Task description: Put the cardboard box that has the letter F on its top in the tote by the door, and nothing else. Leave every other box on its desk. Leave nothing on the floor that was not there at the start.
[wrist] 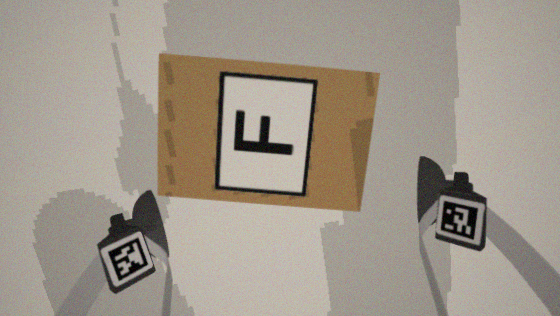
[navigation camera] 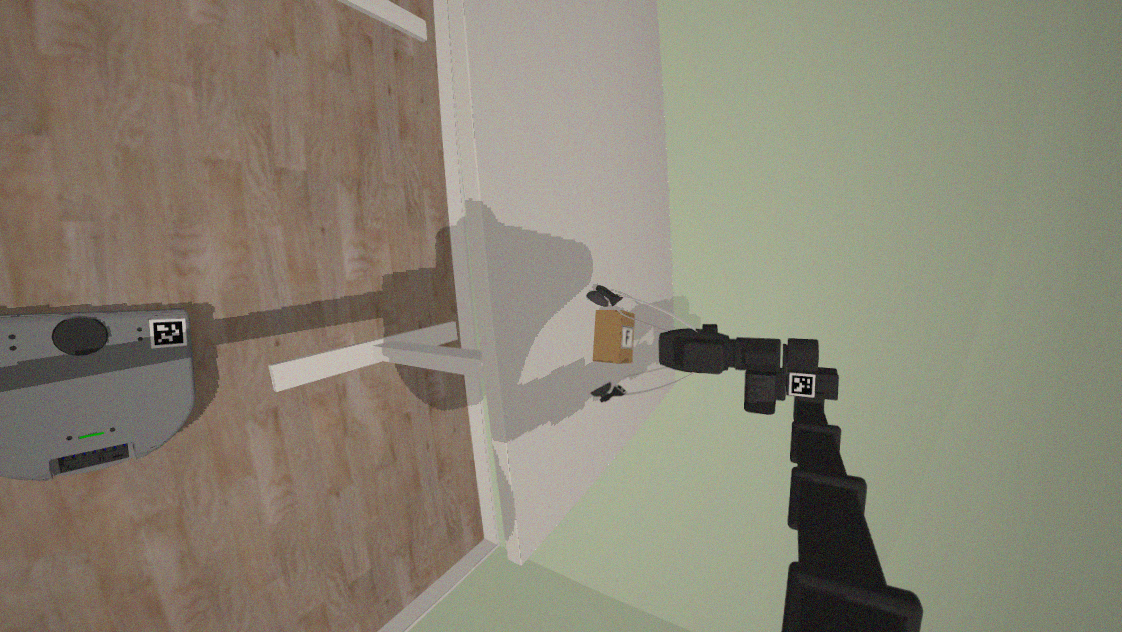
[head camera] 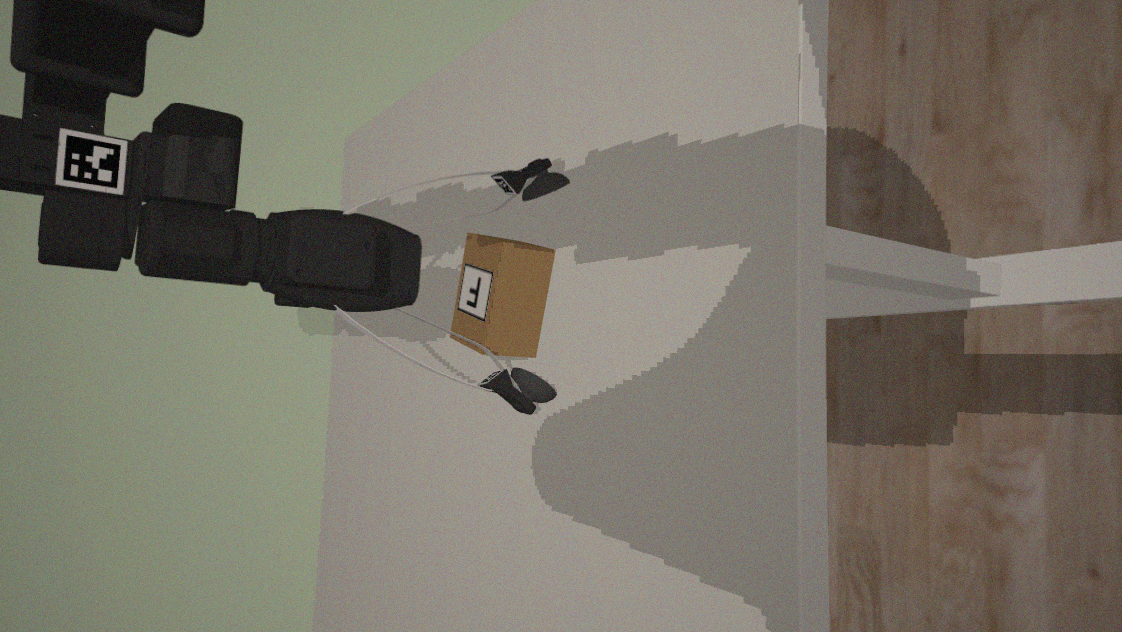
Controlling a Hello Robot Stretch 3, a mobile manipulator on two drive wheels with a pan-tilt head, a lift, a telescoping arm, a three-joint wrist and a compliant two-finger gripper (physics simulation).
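Frame: origin at the robot's base, x ahead, y left, z up, level; millimetres.
Where they show: gripper, fingertip midpoint: [navigation camera: 590, 343] [head camera: 558, 288]; robot's base at its link origin: [navigation camera: 81, 333].
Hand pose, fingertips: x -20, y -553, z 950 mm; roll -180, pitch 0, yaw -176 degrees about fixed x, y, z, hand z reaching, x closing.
Observation:
Things, the pixels of their top centre, and the offset from my fingertips. "spot": a spot on its surface instead. Level surfaces: height alone.
- brown cardboard box at its top centre: [head camera: 474, 291] [navigation camera: 627, 337] 9 mm ahead, 45 mm right, 50 mm up
- grey-white desk at its surface level: 0 mm up
- wooden floor at its surface level: 950 mm down
- foot at a spot on its surface: [head camera: 1052, 270] spot: 120 mm back, 55 mm right, 925 mm down
The brown cardboard box [head camera: 514, 302] [navigation camera: 610, 336] [wrist: 192, 130] with a white F label on its top stands upright on the grey-white desk [head camera: 423, 518] [navigation camera: 565, 117] [wrist: 510, 100]. My gripper [head camera: 539, 284] [navigation camera: 604, 343] [wrist: 287, 198] is open, with its fingers wide apart on either side of the box and no grip on it. In the wrist view the box lies between and partly beyond the fingertips, nearer the left finger, with a wider gap to the right one. Their exact height against the box is hard to tell. The tote does not show in these views.
The desk's front edge [head camera: 812, 486] borders the wooden floor [head camera: 942, 533] [navigation camera: 274, 157]. A white desk leg and foot [head camera: 1052, 270] [navigation camera: 329, 365] stand beneath. A green wall [head camera: 157, 471] [navigation camera: 942, 235] rises behind the desk. My base [navigation camera: 102, 408] is on the floor, and my arm [navigation camera: 832, 510] extends along the wall side.

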